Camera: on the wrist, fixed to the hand. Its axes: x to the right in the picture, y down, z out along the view.
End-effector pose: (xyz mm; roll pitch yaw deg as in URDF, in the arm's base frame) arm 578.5 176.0 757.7 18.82 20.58 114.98
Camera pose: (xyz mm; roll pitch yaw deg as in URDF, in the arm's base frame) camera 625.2 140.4 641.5 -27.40 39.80 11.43
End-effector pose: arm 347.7 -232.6 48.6 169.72 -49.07 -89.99
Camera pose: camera 433.3 -153.6 106.8 127.47 -10.60 7.37
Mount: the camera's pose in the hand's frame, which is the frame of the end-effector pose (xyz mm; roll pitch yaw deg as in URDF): -7.8 -66.8 -111.5 -1.77 22.72 -86.49
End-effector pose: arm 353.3 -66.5 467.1 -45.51 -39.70 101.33
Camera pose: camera 474.5 -28.5 438.7 38.06 -19.46 -1.12
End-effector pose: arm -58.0 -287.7 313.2 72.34 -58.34 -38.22
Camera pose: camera 57.2 -268.9 255.4 89.91 28.29 -32.44
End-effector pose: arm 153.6 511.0 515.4 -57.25 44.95 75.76
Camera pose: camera 277.4 470.9 518.0 -54.42 -21.11 13.86
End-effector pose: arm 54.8 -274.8 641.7 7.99 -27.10 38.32
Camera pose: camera 123.5 -285.0 531.6 29.00 25.38 -33.44
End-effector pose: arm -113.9 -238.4 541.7 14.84 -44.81 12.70
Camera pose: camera -25.5 -255.4 447.6 49.20 23.10 -46.62
